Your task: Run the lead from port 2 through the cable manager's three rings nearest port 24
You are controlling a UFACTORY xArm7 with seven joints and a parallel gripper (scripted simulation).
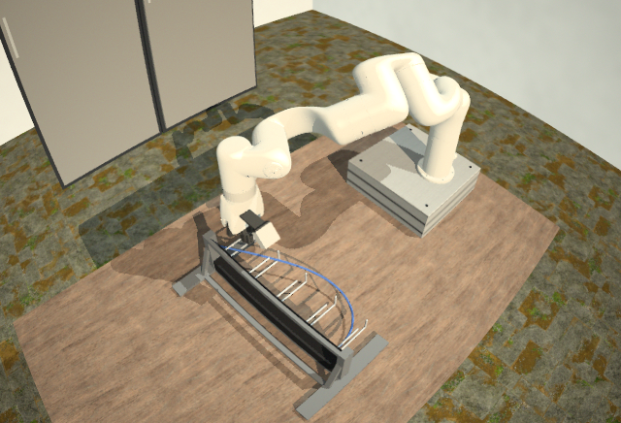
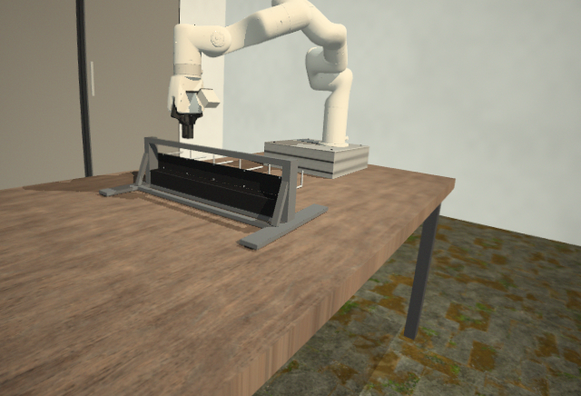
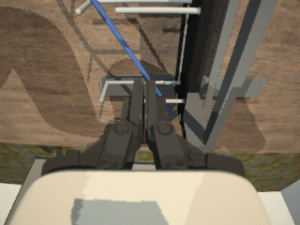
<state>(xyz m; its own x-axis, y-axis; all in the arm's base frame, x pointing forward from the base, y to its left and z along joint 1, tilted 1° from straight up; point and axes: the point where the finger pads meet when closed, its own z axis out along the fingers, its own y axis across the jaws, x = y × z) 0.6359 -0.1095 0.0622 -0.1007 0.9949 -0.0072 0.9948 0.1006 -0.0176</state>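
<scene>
My hand is 15 cm to the right of the grey rack, 10 cm above it and 5 cm short of it.
</scene>
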